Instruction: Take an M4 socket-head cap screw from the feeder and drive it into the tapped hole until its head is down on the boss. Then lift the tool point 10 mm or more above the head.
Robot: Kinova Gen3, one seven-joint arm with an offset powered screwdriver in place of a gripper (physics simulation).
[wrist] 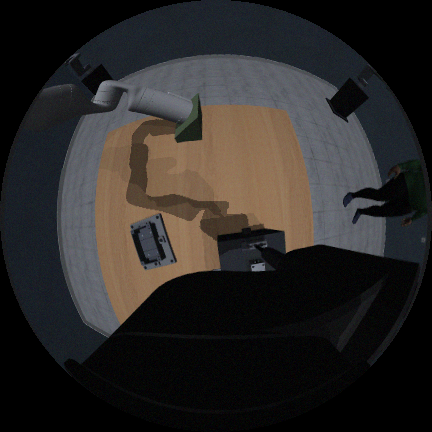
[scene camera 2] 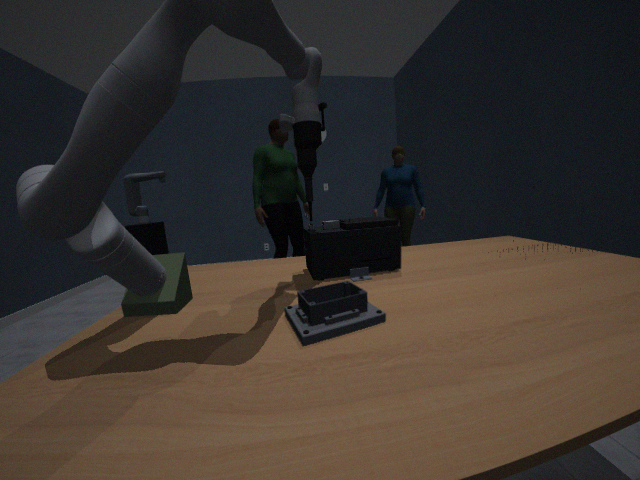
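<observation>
The black box-shaped feeder [scene camera 2: 353, 254] [wrist: 232, 254] stands at the back of the table. My gripper, the dark powered screwdriver [scene camera 2: 310, 222] [wrist: 257, 246], points down, with its thin tip at the feeder's top, near the left end in the scene view. Whether the tip touches the feeder or bears a screw is too small and dark to tell. No single cap screw can be made out. A dark open-topped housing [scene camera 2: 336, 308] [wrist: 148, 242] sits on a grey plate [scene camera 2: 343, 327] [wrist: 169, 246] in front of the feeder, apart from the tool. The tapped hole cannot be picked out.
A small grey bracket [scene camera 2: 360, 275] lies in front of the feeder. The arm's base is on a green block [scene camera 2: 180, 286] [wrist: 195, 127] at the table's left edge. Two people, in green [scene camera 2: 277, 173] and blue [scene camera 2: 401, 183], stand beyond the table. Another arm [scene camera 2: 134, 193] stands at the back left.
</observation>
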